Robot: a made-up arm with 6 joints.
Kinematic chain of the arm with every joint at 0, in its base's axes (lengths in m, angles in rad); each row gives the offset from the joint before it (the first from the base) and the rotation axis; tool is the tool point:
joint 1: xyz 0 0 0.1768 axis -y
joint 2: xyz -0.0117 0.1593 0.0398 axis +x
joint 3: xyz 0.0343 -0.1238 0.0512 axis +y
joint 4: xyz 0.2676 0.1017 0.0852 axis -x
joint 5: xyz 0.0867 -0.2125 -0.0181 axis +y
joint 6: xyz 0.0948 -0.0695 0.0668 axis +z
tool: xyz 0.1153 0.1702 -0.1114
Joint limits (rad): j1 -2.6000..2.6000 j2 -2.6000..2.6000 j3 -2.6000..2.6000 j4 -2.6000..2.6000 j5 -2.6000..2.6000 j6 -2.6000..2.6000
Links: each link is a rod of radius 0.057 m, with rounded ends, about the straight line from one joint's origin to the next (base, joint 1, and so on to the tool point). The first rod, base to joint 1, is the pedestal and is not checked.
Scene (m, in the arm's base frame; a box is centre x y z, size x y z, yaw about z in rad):
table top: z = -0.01
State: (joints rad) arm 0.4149 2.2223 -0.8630 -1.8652 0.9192 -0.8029
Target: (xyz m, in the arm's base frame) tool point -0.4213 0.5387 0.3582
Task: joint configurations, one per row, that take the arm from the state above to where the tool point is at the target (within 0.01 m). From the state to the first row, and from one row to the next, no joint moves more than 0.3 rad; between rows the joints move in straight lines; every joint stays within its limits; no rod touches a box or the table.
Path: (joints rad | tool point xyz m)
1: 0.6092 2.1851 -0.6013 -1.7867 0.9247 -0.8942 | 0.3190 -0.2171 0.5902
2: 0.8034 2.1480 -0.3396 -1.7081 0.9302 -0.9856 | 0.1958 -0.0620 0.7446
3: 0.9977 2.1108 -0.0779 -1.6296 0.9357 -1.0769 | 0.0056 0.1093 0.8071
4: 1.1920 2.0736 0.1838 -1.5511 0.9413 -1.1682 | -0.1977 0.2784 0.7538
5: 1.3863 2.0365 0.4455 -1.4725 0.9468 -1.2596 | -0.3554 0.4270 0.5919
6: 1.5805 1.9993 0.7072 -1.3940 0.9523 -1.3509 | -0.4213 0.5387 0.3582

